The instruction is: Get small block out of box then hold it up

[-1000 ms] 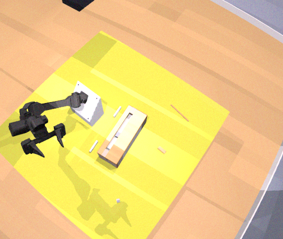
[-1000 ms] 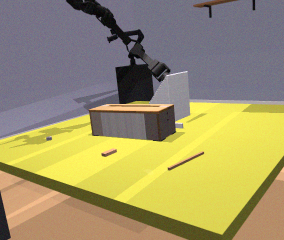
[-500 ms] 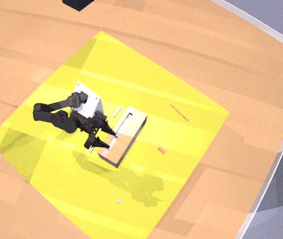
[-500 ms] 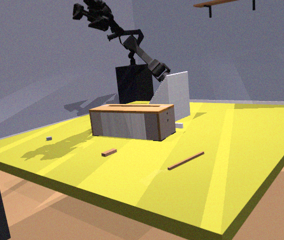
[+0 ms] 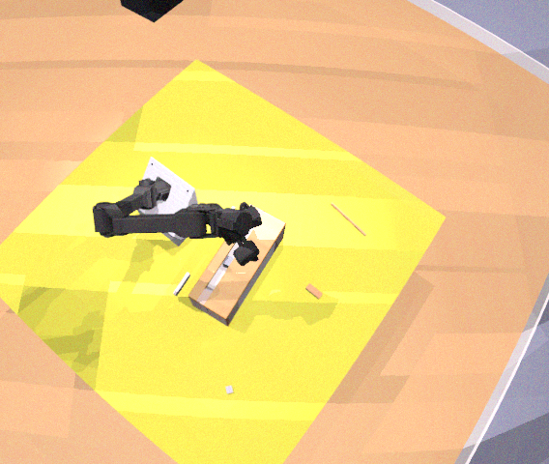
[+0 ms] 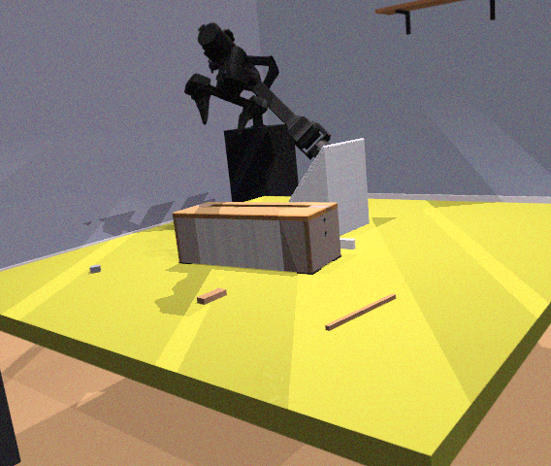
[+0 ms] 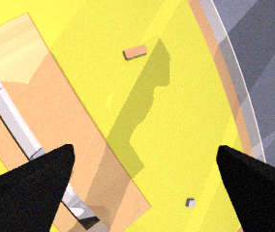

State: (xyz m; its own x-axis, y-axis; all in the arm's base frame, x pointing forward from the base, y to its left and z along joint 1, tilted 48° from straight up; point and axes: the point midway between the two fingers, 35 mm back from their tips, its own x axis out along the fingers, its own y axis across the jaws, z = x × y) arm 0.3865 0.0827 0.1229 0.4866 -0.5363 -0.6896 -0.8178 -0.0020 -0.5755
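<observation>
The box is 260 mm below my gripper tip, 100 mm behind it and 10 mm to the left of it. Round my gripper tip: thin brown stick 420 mm to the left, 320 mm below, 140 mm ahead; brown block 310 mm below, 200 mm ahead, 110 mm to the left.
</observation>
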